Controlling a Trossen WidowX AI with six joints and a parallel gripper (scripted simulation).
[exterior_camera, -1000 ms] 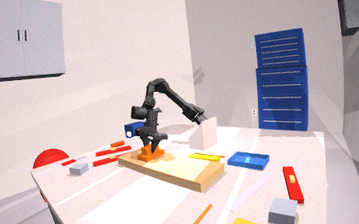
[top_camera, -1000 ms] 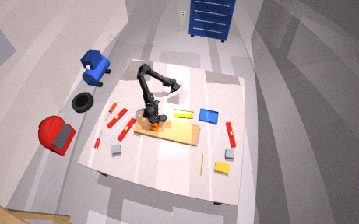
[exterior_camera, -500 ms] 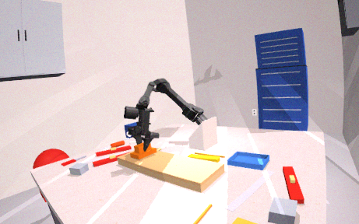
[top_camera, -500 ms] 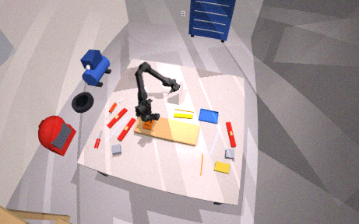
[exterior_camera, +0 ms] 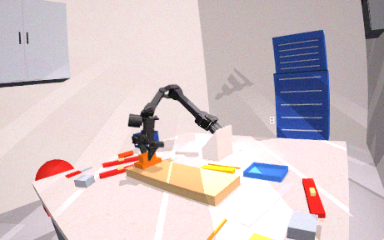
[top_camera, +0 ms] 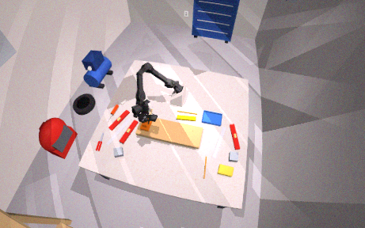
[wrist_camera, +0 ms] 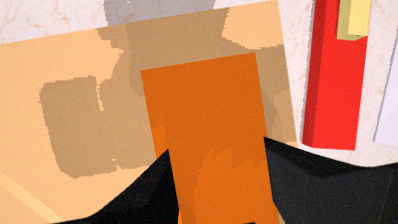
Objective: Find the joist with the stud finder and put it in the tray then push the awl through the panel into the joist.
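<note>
The blue tray lies 490 mm to the left of my gripper tip, 270 mm behind it and 50 mm below it. Also, from my gripper tip: awl (180 mm behind, 60 mm below, 30 mm to the right); then orange stud finder (20 mm behind, 20 mm above); then yellow bar (280 mm to the left, 200 mm behind, 60 mm below).
</note>
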